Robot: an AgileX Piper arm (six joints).
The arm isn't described. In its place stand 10 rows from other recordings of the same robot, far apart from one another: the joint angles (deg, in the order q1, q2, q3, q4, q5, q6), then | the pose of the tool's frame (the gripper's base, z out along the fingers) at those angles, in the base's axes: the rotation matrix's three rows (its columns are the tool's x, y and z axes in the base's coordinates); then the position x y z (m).
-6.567 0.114 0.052 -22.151 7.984 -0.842 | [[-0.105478 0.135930 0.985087], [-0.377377 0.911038 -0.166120], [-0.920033 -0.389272 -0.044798]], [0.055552 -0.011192 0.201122]
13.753 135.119 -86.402 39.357 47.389 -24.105 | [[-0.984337 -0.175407 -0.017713], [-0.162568 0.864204 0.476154], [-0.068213 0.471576 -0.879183]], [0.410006 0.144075 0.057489]
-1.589 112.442 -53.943 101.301 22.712 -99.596 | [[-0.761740 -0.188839 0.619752], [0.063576 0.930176 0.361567], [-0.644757 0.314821 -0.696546]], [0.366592 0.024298 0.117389]
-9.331 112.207 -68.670 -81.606 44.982 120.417 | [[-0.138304 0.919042 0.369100], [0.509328 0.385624 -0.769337], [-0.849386 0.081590 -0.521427]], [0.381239 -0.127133 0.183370]
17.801 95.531 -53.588 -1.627 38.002 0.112 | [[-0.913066 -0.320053 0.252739], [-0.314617 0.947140 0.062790], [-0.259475 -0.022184 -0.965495]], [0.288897 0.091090 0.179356]
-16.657 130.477 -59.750 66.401 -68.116 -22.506 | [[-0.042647 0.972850 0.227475], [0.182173 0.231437 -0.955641], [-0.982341 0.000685 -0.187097]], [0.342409 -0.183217 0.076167]
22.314 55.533 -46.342 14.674 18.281 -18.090 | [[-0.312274 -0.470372 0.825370], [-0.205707 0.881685 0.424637], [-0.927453 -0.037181 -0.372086]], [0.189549 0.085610 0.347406]
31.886 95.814 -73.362 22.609 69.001 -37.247 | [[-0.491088 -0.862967 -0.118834], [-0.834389 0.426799 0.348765], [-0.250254 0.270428 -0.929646]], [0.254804 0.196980 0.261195]
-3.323 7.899 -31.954 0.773 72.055 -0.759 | [[-0.681292 0.042398 0.730783], [0.030453 0.999099 -0.029575], [-0.731378 0.002105 -0.681969]], [0.000723 0.001128 0.278981]
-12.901 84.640 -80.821 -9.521 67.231 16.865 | [[-0.801478 0.476522 0.361329], [0.414259 0.878156 -0.239231], [-0.431302 -0.042054 -0.901227]], [0.288572 -0.080336 0.352895]
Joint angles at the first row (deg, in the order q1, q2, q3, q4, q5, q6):
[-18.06 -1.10 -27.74 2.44 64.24 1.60]
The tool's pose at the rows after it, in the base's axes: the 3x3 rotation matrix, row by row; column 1 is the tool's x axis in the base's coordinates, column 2 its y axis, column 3 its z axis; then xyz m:
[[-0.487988 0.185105 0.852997], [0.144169 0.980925 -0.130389], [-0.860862 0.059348 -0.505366]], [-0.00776 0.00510 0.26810]
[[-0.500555 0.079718 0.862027], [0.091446 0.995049 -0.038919], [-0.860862 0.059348 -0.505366]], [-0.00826 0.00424 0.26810]
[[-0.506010 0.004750 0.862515], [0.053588 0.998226 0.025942], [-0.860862 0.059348 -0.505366]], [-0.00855 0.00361 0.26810]
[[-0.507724 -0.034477 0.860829], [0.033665 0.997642 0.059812], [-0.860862 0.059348 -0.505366]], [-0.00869 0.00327 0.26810]
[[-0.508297 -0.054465 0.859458], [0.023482 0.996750 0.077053], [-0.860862 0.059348 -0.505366]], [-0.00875 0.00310 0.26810]
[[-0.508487 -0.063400 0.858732], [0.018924 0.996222 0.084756], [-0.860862 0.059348 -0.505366]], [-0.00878 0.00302 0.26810]
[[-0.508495 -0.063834 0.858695], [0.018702 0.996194 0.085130], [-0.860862 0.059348 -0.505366]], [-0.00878 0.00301 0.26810]
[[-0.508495 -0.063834 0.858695], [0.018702 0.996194 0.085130], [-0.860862 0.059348 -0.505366]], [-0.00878 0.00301 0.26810]
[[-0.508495 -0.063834 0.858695], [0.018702 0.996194 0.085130], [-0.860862 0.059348 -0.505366]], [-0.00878 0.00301 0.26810]
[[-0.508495 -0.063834 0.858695], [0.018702 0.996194 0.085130], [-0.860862 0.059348 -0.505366]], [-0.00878 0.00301 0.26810]
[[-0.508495 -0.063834 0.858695], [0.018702 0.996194 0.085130], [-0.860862 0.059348 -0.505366]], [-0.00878 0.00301 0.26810]
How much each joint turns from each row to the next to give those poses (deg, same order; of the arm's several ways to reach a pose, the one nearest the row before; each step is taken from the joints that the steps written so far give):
[6.82 0.00 0.00 0.00 0.00 -0.01]
[6.11 0.00 0.00 0.00 0.00 0.01]
[4.31 0.00 0.00 0.00 0.00 0.00]
[2.25 0.00 0.00 0.00 0.00 0.00]
[1.15 0.00 0.00 0.00 0.00 -0.01]
[0.51 0.00 0.00 0.00 0.00 0.01]
[0.03 0.00 0.00 0.00 0.00 0.00]
[0.00 0.00 0.00 0.00 0.00 0.00]
[0.00 0.00 0.00 0.00 0.00 0.00]
[0.00 0.00 0.00 0.00 0.00 0.00]
[0.00 0.00 0.00 0.00 0.00 0.00]

